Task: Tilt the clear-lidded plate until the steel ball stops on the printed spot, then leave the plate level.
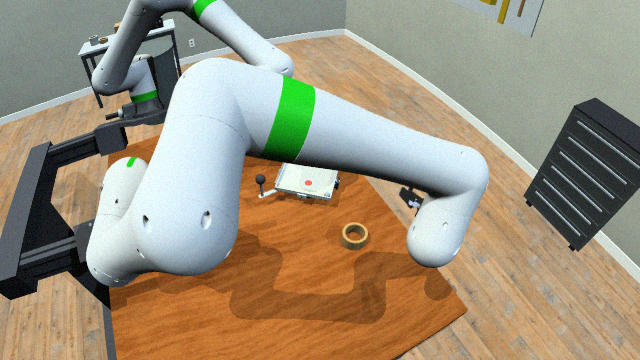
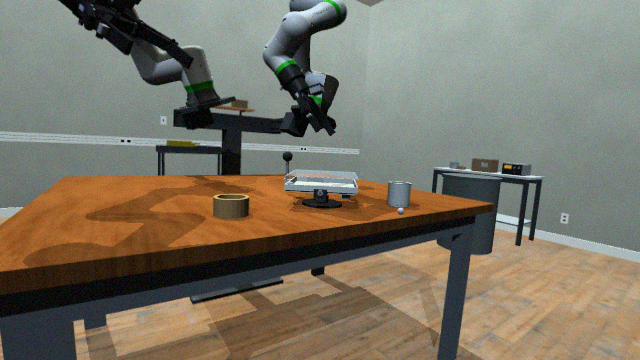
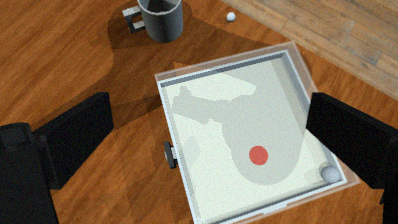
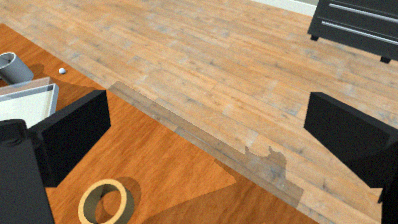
Labels:
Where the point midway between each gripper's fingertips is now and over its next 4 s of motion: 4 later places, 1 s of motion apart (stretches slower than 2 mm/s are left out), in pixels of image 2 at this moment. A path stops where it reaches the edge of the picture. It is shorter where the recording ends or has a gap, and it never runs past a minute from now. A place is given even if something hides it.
My left gripper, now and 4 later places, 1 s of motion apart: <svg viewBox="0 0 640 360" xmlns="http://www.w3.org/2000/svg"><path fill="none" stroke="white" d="M326 132L289 144L288 150L287 154L287 157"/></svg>
My right gripper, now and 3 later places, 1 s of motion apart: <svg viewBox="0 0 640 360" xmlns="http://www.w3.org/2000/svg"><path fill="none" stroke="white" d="M163 56L111 46L20 29L34 18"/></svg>

